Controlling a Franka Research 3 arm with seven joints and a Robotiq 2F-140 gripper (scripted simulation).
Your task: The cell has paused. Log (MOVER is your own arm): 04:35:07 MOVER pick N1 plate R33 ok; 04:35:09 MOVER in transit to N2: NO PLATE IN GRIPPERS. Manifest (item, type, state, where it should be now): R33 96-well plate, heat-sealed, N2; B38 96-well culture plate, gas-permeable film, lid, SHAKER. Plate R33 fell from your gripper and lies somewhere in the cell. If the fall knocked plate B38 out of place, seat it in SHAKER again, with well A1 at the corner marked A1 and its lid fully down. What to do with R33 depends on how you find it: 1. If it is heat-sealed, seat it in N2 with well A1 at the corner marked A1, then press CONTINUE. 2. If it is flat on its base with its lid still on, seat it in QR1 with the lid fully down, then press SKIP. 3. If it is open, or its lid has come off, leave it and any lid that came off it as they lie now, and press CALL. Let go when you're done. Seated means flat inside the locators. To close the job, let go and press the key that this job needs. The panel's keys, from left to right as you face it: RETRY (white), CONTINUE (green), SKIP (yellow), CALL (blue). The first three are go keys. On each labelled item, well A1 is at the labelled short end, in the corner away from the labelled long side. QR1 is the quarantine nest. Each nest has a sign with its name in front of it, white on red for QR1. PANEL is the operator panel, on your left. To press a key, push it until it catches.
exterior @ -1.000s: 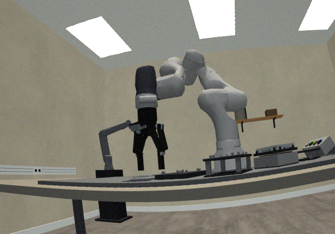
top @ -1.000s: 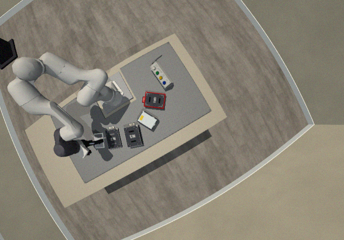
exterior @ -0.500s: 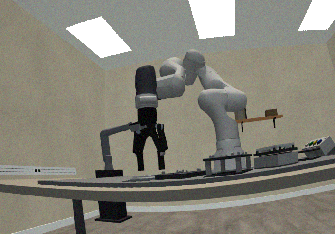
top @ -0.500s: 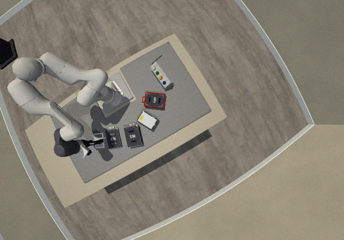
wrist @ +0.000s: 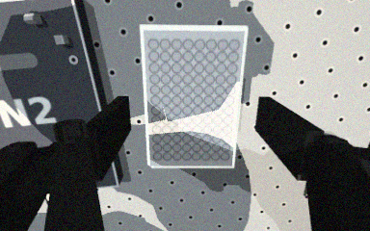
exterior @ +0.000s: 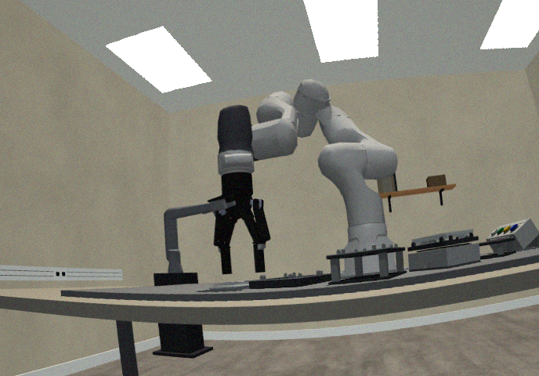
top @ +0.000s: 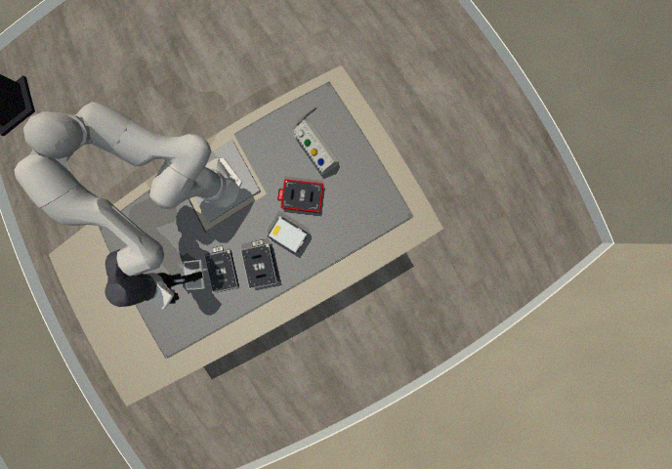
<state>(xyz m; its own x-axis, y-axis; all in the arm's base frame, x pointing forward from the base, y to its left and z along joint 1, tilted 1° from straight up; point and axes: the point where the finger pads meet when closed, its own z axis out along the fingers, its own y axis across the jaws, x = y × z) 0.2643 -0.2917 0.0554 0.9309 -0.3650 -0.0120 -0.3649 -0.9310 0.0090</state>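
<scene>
My gripper is now 5 cm above the flat white plate. Round my hand: QR1 nest: 7 cm behind, 59 cm to the left, 2 cm below.
</scene>
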